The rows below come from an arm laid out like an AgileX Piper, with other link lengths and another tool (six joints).
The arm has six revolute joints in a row. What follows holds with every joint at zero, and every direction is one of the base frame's.
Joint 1 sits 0.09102 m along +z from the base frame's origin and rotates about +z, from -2.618 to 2.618 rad.
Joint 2 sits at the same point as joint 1 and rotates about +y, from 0 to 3.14 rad.
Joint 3 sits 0.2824 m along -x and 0.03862 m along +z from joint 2 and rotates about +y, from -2.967 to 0 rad.
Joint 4 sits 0.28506 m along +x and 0.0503 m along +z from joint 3 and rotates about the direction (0.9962, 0, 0.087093), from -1.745 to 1.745 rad.
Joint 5 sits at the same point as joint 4 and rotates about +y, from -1.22 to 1.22 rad.
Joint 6 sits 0.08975 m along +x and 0.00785 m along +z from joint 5 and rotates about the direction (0.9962, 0, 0.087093), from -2.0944 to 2.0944 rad.
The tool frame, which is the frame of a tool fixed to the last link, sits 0.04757 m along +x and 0.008 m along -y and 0.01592 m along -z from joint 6; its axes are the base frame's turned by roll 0.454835, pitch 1.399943 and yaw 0.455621 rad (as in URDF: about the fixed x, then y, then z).
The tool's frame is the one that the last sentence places.
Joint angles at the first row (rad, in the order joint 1, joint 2, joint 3, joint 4, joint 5, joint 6):
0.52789 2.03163 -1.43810 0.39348 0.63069 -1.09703
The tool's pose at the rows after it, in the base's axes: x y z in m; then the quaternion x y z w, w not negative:
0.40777 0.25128 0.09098 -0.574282 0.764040 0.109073 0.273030
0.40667 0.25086 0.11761 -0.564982 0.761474 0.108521 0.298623
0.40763 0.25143 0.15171 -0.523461 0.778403 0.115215 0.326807
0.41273 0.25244 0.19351 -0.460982 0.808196 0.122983 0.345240
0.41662 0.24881 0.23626 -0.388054 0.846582 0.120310 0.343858
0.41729 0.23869 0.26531 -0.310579 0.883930 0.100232 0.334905
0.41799 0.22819 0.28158 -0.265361 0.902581 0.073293 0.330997
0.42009 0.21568 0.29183 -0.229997 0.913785 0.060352 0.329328
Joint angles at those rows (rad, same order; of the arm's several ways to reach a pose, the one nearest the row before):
0.52789 2.01473 -1.43810 0.39348 0.63298 -1.09703
0.52788 1.95869 -1.43811 0.39348 0.63343 -1.07665
0.52790 1.90763 -1.47237 0.37350 0.64733 -0.95807
0.52788 1.88307 -1.57632 0.30360 0.71356 -0.74420
0.52788 1.88414 -1.72965 0.19154 0.84580 -0.48268
0.52789 1.89278 -1.85152 0.06983 0.97207 -0.24188
0.52670 1.90065 -1.92455 -0.02053 1.05663 -0.11432
0.50910 1.90175 -1.96451 -0.05736 1.10664 -0.04817

